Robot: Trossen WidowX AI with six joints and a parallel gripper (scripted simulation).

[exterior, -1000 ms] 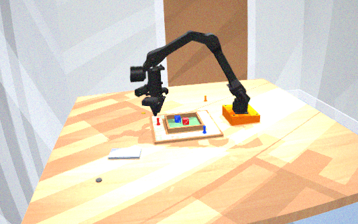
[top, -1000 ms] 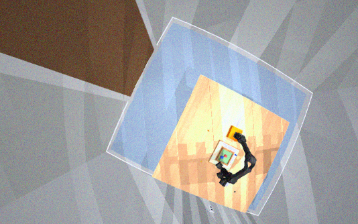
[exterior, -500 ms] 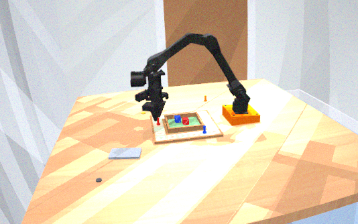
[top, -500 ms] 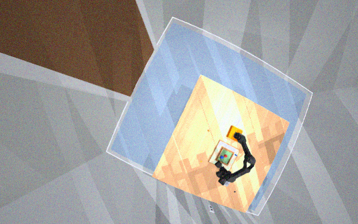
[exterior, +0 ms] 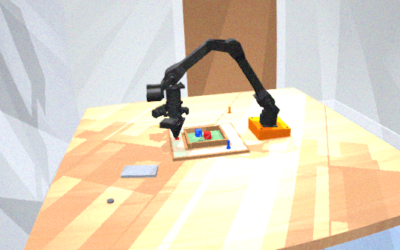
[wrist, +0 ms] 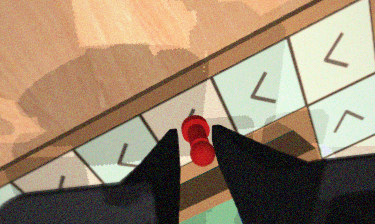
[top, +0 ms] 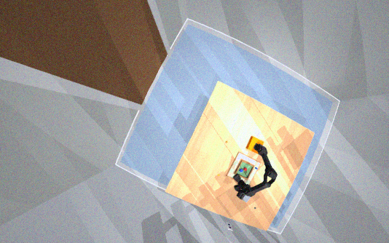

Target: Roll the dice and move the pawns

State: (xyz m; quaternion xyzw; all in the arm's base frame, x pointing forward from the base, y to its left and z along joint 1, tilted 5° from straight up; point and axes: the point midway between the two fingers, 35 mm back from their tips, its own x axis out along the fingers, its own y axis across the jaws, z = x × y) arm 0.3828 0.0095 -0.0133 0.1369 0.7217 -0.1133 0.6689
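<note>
My gripper tip is 190 mm past the blue pawn, 120 mm to the right of it and 10 mm below it. The rest, counted from my gripper tip: red pawn 10 mm above; then small yellow dot 190 mm to the right, 70 mm ahead, 20 mm below; then grey-blue card 230 mm to the left, 130 mm ahead, 20 mm below.
</note>
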